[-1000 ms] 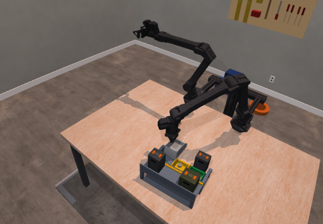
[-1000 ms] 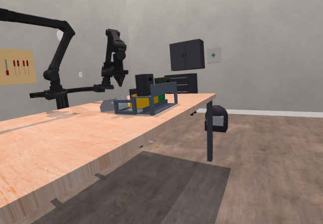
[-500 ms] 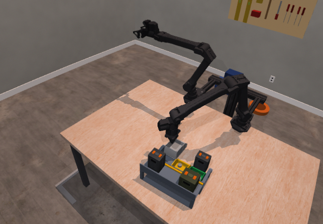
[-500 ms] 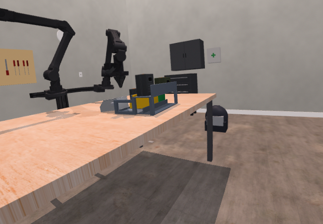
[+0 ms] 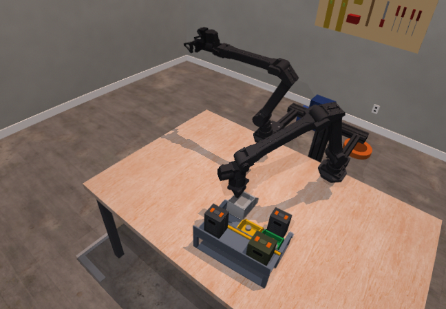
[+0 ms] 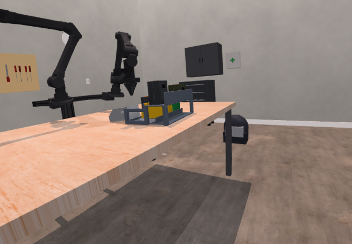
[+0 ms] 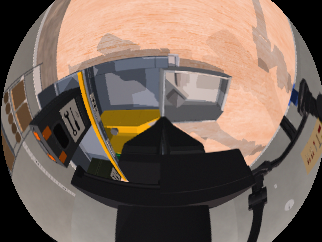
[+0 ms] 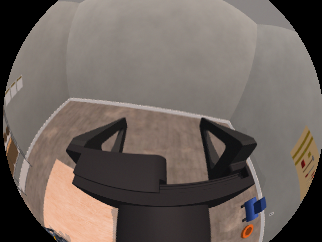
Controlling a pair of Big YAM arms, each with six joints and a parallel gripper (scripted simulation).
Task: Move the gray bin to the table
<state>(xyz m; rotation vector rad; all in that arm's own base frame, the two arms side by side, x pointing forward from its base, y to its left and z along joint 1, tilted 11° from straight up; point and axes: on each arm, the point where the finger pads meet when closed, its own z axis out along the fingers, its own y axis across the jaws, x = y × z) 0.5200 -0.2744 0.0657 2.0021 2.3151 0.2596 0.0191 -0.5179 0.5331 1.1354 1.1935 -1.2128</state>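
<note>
Right now my left hand is 80 mm past the gray open bin, 10 mm to the left of it and 110 mm above it. Also, from my left hand: yellow bin: 70 mm ahead, 130 mm to the left, 120 mm below; gray shelf: 100 mm ahead, 130 mm to the left, 90 mm below; green bin: 50 mm ahead, 240 mm to the left, 120 mm below.
</note>
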